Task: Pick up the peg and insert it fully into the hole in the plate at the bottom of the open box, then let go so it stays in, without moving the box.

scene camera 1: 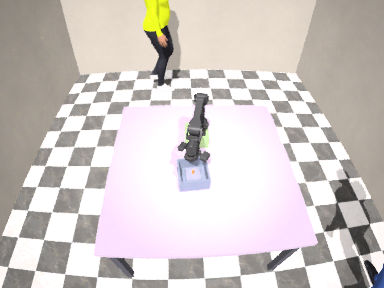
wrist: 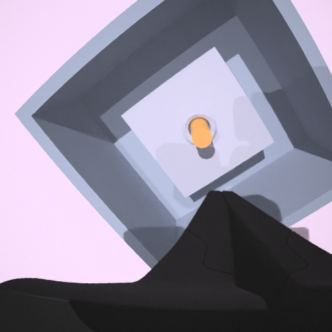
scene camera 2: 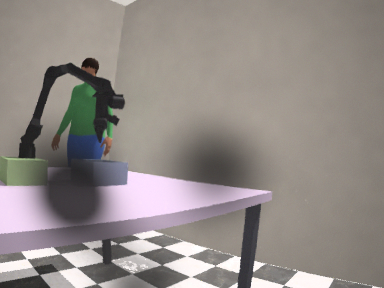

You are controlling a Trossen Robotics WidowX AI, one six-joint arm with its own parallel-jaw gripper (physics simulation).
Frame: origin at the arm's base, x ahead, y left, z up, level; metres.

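Seen in the pictures: gripper, fingertip midpoint: (scene camera 1: 193,161) (scene camera 2: 99,142); arm's base at its link origin: (scene camera 2: 26,158).
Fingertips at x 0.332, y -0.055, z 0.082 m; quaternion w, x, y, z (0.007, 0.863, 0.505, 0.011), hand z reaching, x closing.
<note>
Pixels of each thing's top centre, then the offset from my fingertips to it. Level surfaces: height alone.
- orange peg at its top centre: (scene camera 1: 193,170) 0.000 m ahead, 0.001 m left, 0.091 m down
- blue-grey box at its top centre: (scene camera 2: 99,160) (scene camera 1: 193,169) 0.000 m ahead, 0.001 m left, 0.081 m down
- pink table at its surface level: 0.179 m down
The orange peg (scene camera 1: 193,171) (wrist: 201,134) stands in the hole of the pale plate (wrist: 165,110) at the bottom of the open box, with its top part above the plate. It leans slightly or looks so from the camera's angle. The blue-grey box (scene camera 1: 194,185) (scene camera 2: 111,173) (wrist: 65,155) stands on the table. My gripper (scene camera 2: 100,140) (wrist: 218,201) is shut with nothing between its fingers. It is above the box, apart from the peg; in the wrist view its tips lie below the peg and the plate. The peg is hidden by the box wall in the second scene view.
A green box (scene camera 1: 204,140) (scene camera 2: 25,171) stands on the pink table (scene camera 1: 150,220) (scene camera 2: 165,200), between the arm's base and the blue-grey box. A person in a green top (scene camera 2: 80,112) stands behind the arm in the second scene view. Dark blurred spots cover parts of that view.
</note>
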